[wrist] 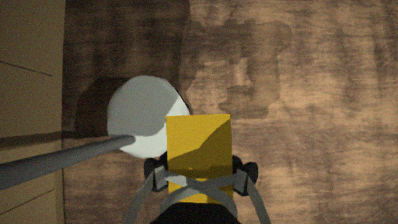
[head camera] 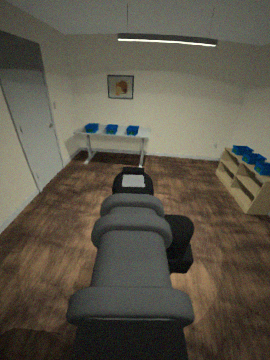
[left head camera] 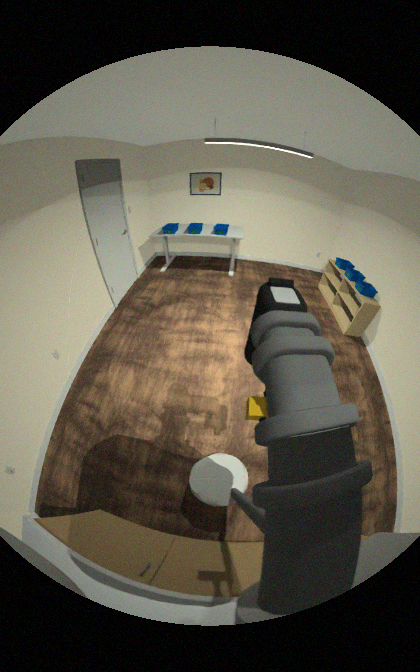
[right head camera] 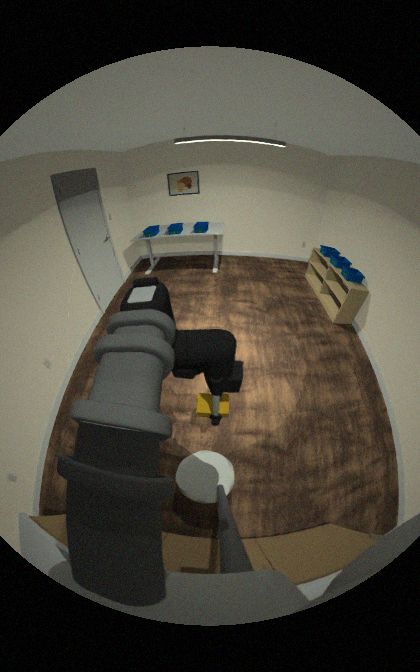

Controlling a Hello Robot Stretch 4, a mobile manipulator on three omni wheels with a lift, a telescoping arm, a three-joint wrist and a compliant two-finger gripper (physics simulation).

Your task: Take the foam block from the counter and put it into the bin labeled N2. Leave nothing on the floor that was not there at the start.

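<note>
The yellow foam block is held between the two fingertips of my gripper, above the wooden floor. The fingers press on its two opposite sides in the wrist view. Three blue bins stand in a row on the white table at the far wall. Three more blue bins stand on the low wooden shelf at the right. Their labels are too small to read, so I cannot tell which is N2. The counter shows at the bottom of the left head view.
The white table stands near the far left corner. The wooden shelf stands along the right wall. A closed grey door is at the left. A white round disc shows low by my arm.
</note>
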